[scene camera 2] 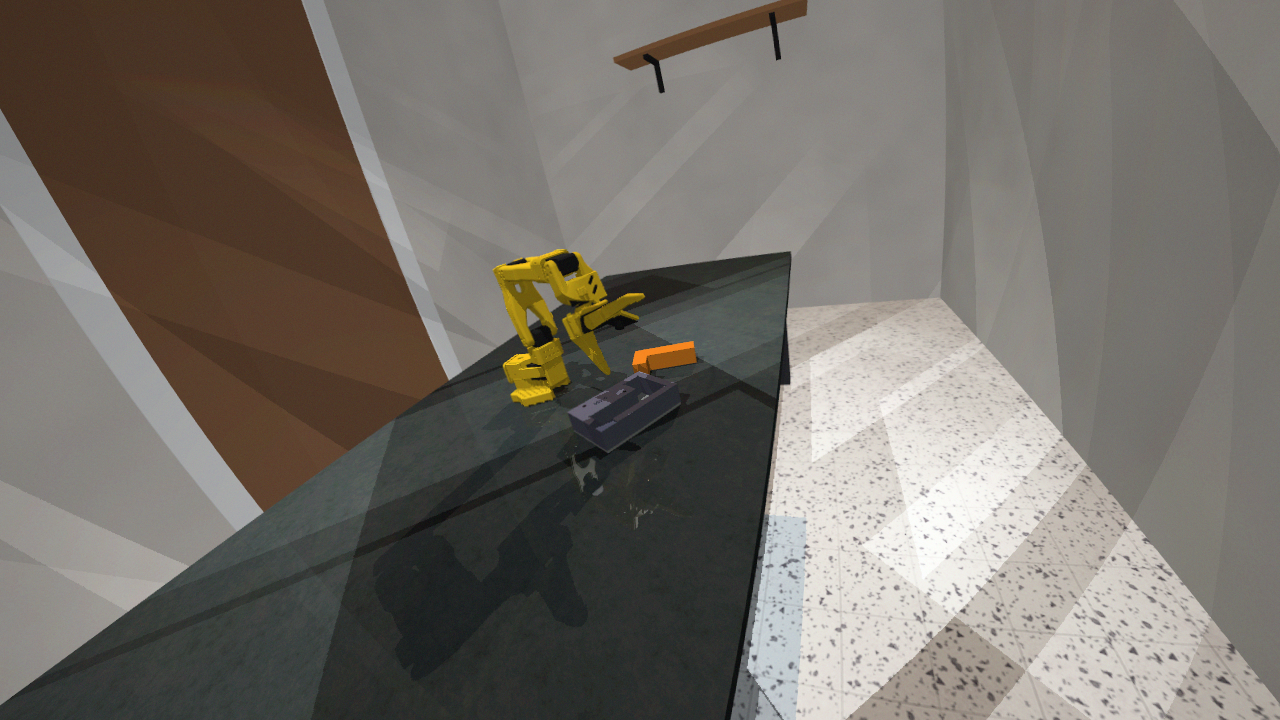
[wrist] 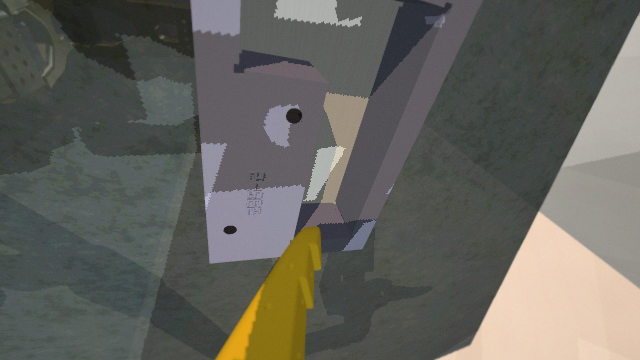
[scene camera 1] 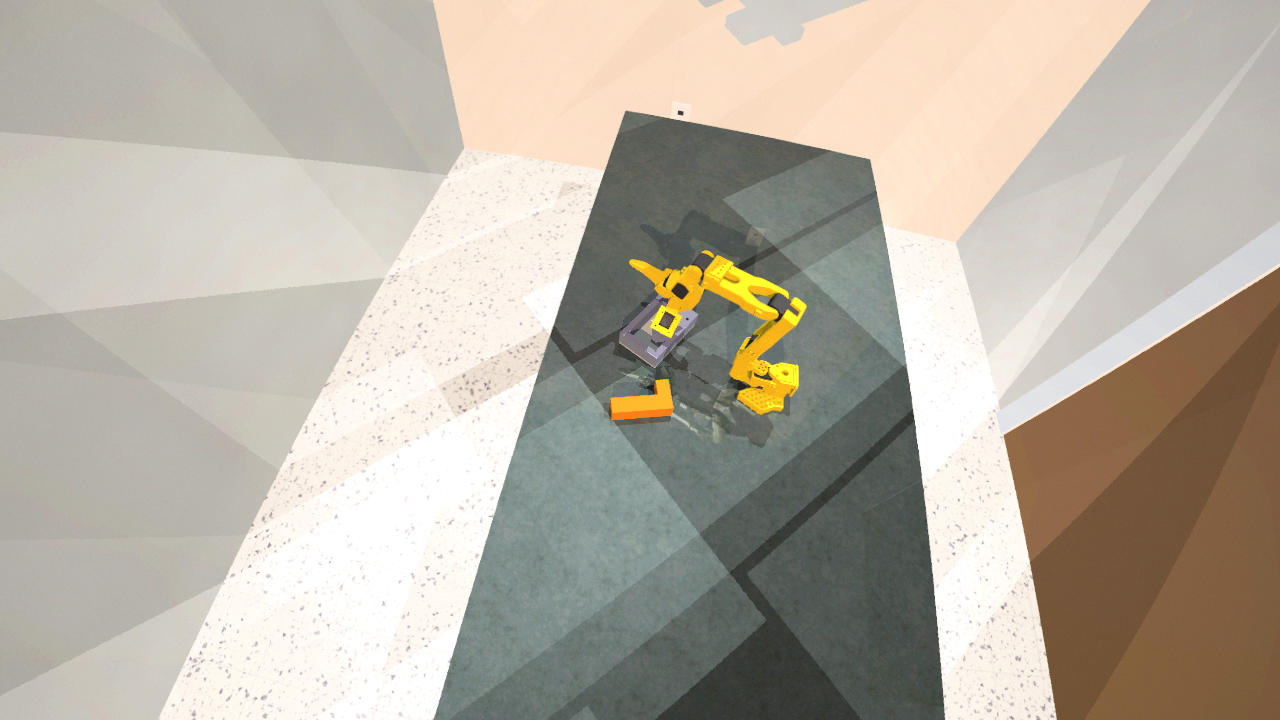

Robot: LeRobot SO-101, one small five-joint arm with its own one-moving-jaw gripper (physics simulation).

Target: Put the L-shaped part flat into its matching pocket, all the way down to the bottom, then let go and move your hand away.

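Places are measured from the arm's base along level axes (x ahead, y left, z up), in millimetres.
Pixels of known places: hand at its tool point: [scene camera 2: 608,371] [wrist: 319,242]; arm's base at its link origin: [scene camera 2: 551,390] [scene camera 1: 750,386].
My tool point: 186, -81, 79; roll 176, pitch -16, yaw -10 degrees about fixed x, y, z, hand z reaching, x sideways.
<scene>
For each thing: its top centre in the pictures, then the offset to it from my tool point, as dx, dy, dz. "spot": a spot on its surface instead. Level surfaces: height alone.
- orange L-shaped part at its top centre: [scene camera 2: 663,352] [scene camera 1: 641,395] +22, +161, -49
- block at its top centre: [wrist: 319,153] [scene camera 2: 622,397] [scene camera 1: 660,323] +11, -2, -43
- L-shaped pocket at a spot on its surface: [wrist: 325,45] spot: +31, +28, -74
- dark table at its surface level: dz -79
The orange L-shaped part [scene camera 1: 641,408] [scene camera 2: 669,356] lies flat on the table beside the grey-purple block and does not show in the wrist view. The block [scene camera 1: 636,348] [scene camera 2: 642,424] [wrist: 225,215] has an L-shaped pocket [wrist: 325,45] in its top, with no part in it. My gripper [scene camera 1: 650,291] [scene camera 2: 624,334] is wide open and empty, above and beside the block, apart from the orange part. In the wrist view one notched jaw [wrist: 311,237] shows, its tip drawn over the block's near end; the moving jaw is out of the picture. In scene camera 1 the lower jaw is hidden.
The yellow arm base [scene camera 1: 765,394] [scene camera 2: 534,376] stands on the dark table [scene camera 1: 608,537] [scene camera 2: 680,573], to the right of the block in scene camera 1. The table's long edge runs close past the block and the orange part. A wooden wall shelf [scene camera 2: 711,34] is far off.
</scene>
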